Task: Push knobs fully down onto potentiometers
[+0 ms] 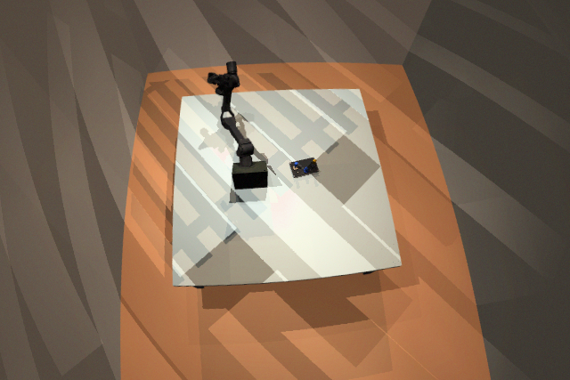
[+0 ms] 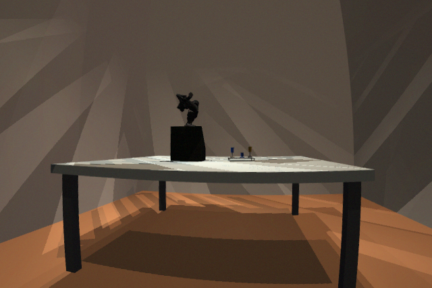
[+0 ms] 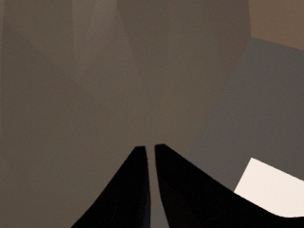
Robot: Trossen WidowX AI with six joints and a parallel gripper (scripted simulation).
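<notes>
The blue knob lies 51 cm ahead of my gripper tip, 23 cm to the right of it and 43 cm below it. From my gripper tip the other things lie so: orange knob 62 cm ahead, 21 cm to the right, 43 cm below.
</notes>
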